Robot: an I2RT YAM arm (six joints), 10 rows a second.
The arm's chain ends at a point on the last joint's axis. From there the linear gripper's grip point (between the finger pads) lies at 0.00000 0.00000 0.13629 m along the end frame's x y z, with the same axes.
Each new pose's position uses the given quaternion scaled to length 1; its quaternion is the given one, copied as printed.
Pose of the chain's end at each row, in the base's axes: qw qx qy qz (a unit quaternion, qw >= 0); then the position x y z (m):
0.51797 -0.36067 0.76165 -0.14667 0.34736 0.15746 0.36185
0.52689 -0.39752 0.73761 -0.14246 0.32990 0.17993 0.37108
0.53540 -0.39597 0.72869 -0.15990 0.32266 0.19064 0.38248
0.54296 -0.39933 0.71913 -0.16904 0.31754 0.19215 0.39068
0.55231 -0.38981 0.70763 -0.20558 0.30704 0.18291 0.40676
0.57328 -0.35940 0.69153 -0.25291 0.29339 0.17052 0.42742
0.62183 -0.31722 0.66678 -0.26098 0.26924 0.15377 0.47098
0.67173 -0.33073 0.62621 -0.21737 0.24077 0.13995 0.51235
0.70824 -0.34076 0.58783 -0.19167 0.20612 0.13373 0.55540
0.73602 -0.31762 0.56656 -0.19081 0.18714 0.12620 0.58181
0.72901 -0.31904 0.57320 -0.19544 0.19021 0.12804 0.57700
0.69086 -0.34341 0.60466 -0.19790 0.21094 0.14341 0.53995
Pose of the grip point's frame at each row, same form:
0.51797 -0.36067 0.76165 -0.14667 0.46932 0.17793 0.30456
0.52689 -0.39752 0.73761 -0.14246 0.45127 0.20838 0.31599
0.53540 -0.39597 0.72869 -0.15990 0.44626 0.21667 0.33130
0.54296 -0.39933 0.71913 -0.16904 0.44237 0.21812 0.34254
0.55231 -0.38981 0.70763 -0.20558 0.43542 0.20194 0.36514
0.57328 -0.35940 0.69153 -0.25291 0.42623 0.17901 0.39815
0.62183 -0.31722 0.66678 -0.26098 0.40482 0.16010 0.45865
0.67173 -0.33073 0.62621 -0.21737 0.37503 0.16340 0.51193
0.70824 -0.34076 0.58783 -0.19167 0.33740 0.16880 0.56585
0.73602 -0.31762 0.56656 -0.19081 0.31732 0.16045 0.60311
0.72901 -0.31904 0.57320 -0.19544 0.32111 0.16090 0.59599
0.69086 -0.34341 0.60466 -0.19790 0.34333 0.17546 0.54444

